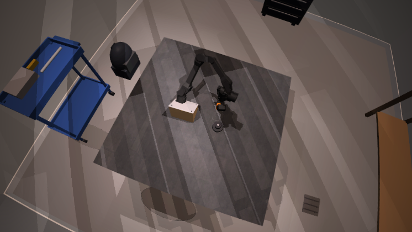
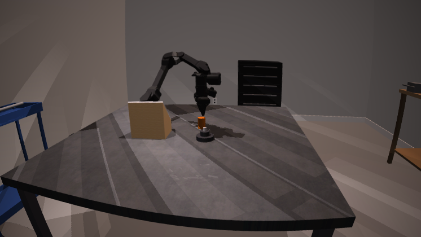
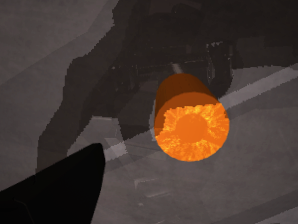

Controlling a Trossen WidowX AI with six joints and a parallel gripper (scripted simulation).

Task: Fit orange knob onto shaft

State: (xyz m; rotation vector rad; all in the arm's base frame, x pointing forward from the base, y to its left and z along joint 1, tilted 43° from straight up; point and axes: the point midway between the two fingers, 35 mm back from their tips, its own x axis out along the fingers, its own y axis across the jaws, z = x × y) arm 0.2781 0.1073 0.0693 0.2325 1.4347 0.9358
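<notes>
The orange knob is 4 cm below my gripper tip. From my gripper tip the other things lie so: round dark pedestal 6 cm ahead, 16 cm to the right, 5 cm below.
</notes>
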